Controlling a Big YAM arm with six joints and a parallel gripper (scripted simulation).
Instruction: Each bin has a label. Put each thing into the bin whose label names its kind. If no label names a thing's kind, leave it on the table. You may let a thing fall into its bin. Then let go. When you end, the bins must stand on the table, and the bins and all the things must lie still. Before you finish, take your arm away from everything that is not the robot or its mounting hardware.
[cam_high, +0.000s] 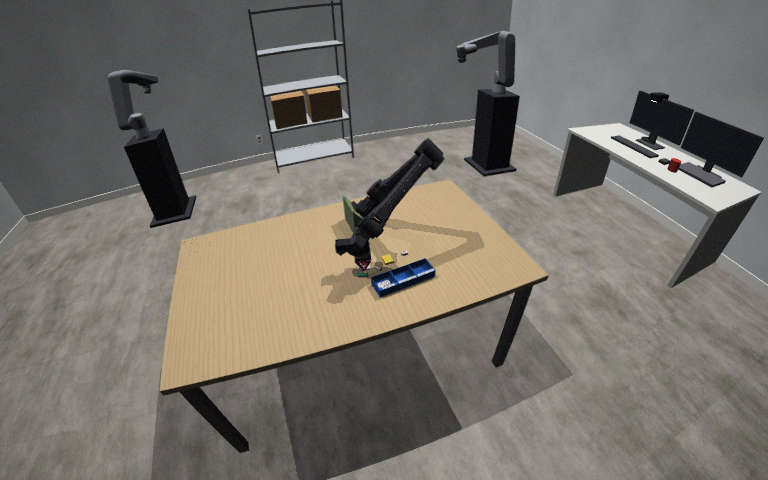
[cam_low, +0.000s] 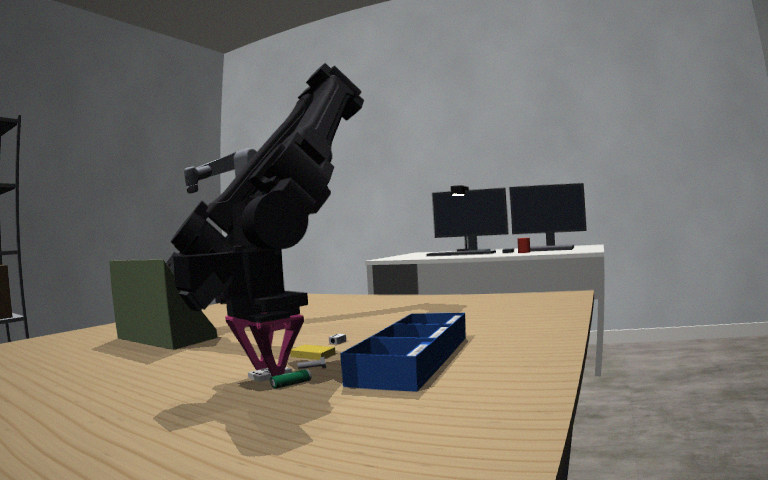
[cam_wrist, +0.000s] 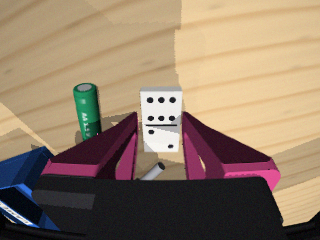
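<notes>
My gripper is now 50 mm short of the green battery and 10 mm to the left of it. Also, from my hand: blue three-part bin: 130 mm to the left, 130 mm ahead, 10 mm above; then bolt: 60 mm to the left, 30 mm ahead; then yellow block: 110 mm to the left, 20 mm behind, 10 mm below.
</notes>
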